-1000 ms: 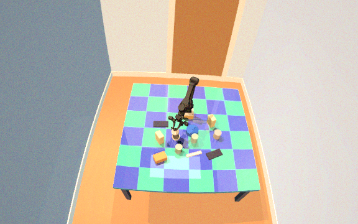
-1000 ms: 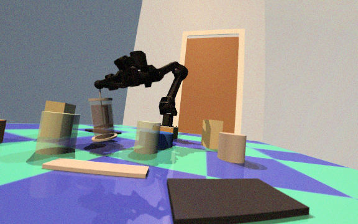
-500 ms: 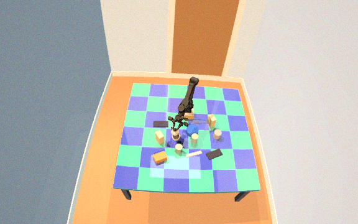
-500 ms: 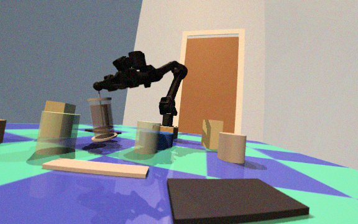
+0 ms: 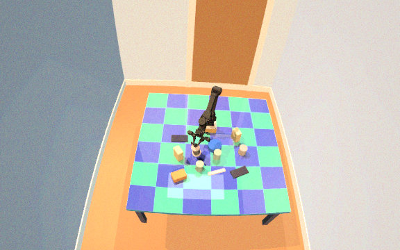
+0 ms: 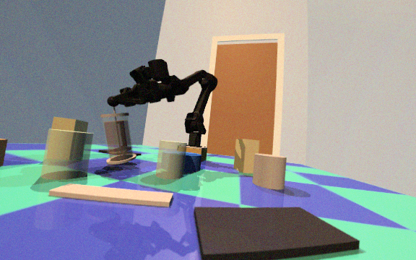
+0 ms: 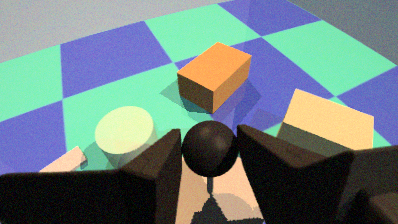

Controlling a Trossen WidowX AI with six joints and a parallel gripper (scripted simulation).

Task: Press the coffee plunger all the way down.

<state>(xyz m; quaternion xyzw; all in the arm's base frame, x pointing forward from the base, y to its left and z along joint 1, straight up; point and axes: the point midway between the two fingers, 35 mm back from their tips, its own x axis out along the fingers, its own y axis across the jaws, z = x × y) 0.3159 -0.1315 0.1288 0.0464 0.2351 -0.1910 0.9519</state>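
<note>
The coffee press lies 80 mm below my gripper tip and 40 mm behind it. The rest, counted from my gripper tip: blue cylinder 180 mm to the left, 150 mm below, 110 mm behind; then orange box 190 mm ahead, 150 mm below, 120 mm to the right.
</note>
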